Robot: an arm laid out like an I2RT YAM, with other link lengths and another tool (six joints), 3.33 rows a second.
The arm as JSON. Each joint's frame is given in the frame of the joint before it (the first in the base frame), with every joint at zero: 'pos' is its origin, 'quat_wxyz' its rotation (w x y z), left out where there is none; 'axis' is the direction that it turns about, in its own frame. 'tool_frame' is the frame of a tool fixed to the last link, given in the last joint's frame.
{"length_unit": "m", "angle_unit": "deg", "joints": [
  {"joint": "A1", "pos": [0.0, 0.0, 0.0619], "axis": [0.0, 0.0, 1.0]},
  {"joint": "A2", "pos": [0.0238, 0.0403, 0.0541], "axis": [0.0, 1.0, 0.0]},
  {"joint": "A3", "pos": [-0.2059, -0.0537, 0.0], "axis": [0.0, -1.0, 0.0]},
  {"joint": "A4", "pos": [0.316, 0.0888, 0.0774], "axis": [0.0, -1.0, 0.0]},
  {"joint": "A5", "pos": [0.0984, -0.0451, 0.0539], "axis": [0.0, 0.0, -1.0]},
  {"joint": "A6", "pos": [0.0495, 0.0, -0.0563], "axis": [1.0, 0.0, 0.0]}
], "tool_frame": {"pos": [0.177, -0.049, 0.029], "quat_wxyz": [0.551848, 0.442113, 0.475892, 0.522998]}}
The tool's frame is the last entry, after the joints.
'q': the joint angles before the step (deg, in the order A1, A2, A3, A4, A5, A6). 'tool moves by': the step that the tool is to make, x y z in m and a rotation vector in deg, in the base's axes. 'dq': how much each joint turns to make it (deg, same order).
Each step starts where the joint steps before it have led.
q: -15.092 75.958 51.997 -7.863 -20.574 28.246
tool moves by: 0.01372 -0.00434 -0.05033 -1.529 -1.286 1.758
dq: -0.649 8.009 -3.290 12.079 -1.464 -2.384
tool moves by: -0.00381 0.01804 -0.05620 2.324 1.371 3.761
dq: -0.069 6.769 -2.838 7.449 -4.234 -0.502
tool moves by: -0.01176 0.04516 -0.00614 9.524 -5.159 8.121
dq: -1.135 0.414 -7.126 12.685 -13.370 5.235
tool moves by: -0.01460 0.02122 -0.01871 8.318 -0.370 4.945
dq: -2.028 5.030 -2.068 8.786 -9.879 5.544
